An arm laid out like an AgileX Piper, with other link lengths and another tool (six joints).
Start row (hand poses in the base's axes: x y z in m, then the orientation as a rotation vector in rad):
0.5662, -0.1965, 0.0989, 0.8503, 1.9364, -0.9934
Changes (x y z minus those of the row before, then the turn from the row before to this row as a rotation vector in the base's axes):
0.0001, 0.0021, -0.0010, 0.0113, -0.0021, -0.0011
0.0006, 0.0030, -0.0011, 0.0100, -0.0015, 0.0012
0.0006, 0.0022, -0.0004, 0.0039, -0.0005, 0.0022
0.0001, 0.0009, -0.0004, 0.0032, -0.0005, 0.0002
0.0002, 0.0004, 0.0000, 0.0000, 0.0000, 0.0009
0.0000, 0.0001, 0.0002, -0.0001, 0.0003, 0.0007
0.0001, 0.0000, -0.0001, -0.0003, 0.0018, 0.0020
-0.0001, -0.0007, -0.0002, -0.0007, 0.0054, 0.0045
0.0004, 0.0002, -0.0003, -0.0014, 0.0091, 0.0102
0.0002, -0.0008, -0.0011, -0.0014, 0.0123, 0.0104
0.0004, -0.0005, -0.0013, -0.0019, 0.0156, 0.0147
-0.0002, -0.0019, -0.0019, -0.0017, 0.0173, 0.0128
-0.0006, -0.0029, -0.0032, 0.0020, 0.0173, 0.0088
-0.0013, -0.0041, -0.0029, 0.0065, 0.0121, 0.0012
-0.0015, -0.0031, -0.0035, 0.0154, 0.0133, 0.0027
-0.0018, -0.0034, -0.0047, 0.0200, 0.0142, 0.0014
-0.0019, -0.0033, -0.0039, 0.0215, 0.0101, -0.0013
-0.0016, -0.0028, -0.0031, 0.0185, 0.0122, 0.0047
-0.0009, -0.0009, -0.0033, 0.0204, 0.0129, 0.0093
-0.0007, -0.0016, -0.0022, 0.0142, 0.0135, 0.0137
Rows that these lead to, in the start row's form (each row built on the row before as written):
0.5663, -0.1944, 0.0979, 0.8585, 1.9417, -0.9827
0.5669, -0.1914, 0.0968, 0.8634, 1.9472, -0.9721
0.5675, -0.1892, 0.0964, 0.8635, 1.9498, -0.9670
0.5676, -0.1883, 0.0960, 0.8653, 1.9515, -0.9637
0.5678, -0.1879, 0.0960, 0.8644, 1.9517, -0.9632
0.5678, -0.1878, 0.0962, 0.8635, 1.9521, -0.9631
0.5679, -0.1878, 0.0961, 0.8606, 1.9539, -0.9633
0.5678, -0.1885, 0.0959, 0.8537, 1.9592, -0.9646
0.5682, -0.1883, 0.0956, 0.8391, 1.9686, -0.9654
0.5684, -0.1891, 0.0945, 0.8232, 1.9807, -0.9680
0.5688, -0.1896, 0.0932, 0.8012, 1.9962, -0.9704
0.5686, -0.1915, 0.0913, 0.7807, 2.0127, -0.9746
0.5680, -0.1944, 0.0881, 0.7663, 2.0306, -0.9776
0.5667, -0.1985, 0.0852, 0.7643, 2.0453, -0.9776
0.5652, -0.2016, 0.0817, 0.7648, 2.0670, -0.9689
0.5634, -0.2050, 0.0770, 0.7688, 2.0921, -0.9568
0.5615, -0.2083, 0.0731, 0.7779, 2.1140, -0.9421
0.5599, -0.2111, 0.0700, 0.7780, 2.1370, -0.9282
0.5590, -0.2120, 0.0667, 0.7735, 2.1626, -0.9102
0.5583, -0.2136, 0.0645, 0.7606, 2.1857, -0.8964

